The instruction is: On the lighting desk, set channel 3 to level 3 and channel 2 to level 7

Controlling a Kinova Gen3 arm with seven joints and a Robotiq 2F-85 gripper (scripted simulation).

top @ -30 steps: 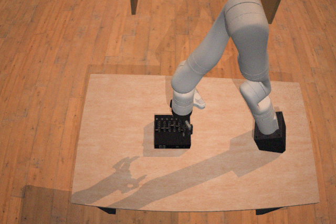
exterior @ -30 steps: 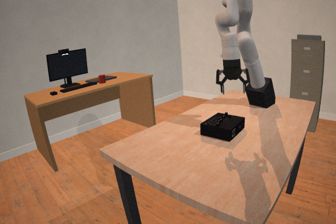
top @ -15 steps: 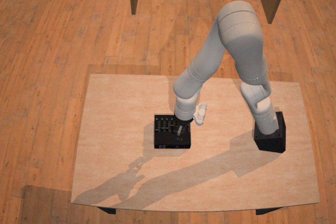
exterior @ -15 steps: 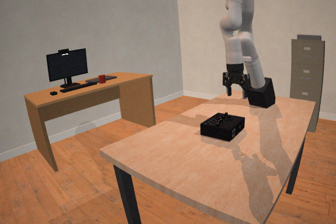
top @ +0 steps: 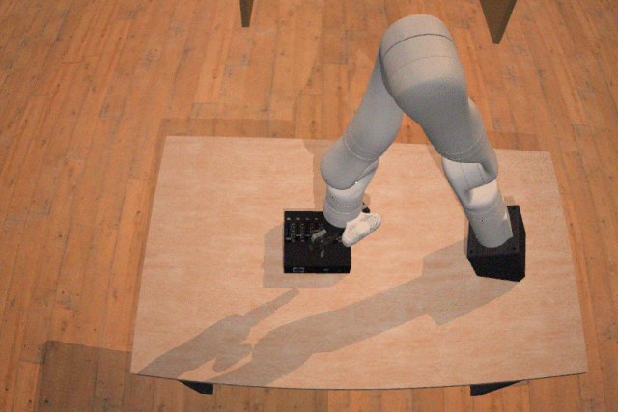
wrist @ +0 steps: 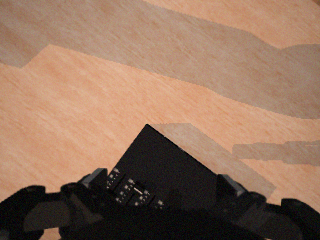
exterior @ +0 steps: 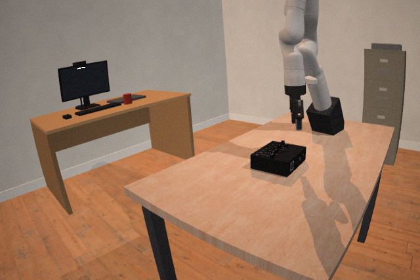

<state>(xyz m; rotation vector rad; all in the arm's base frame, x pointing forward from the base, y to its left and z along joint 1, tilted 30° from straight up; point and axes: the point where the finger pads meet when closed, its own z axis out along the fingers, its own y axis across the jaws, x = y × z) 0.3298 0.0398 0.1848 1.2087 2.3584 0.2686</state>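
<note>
My gripper is now 4 cm to the left of the channel 2 fader cap and 8 cm above it. From my hand the other things lie so: channel 3 fader cap 2 cm ahead, 6 cm to the right, 8 cm below.
</note>
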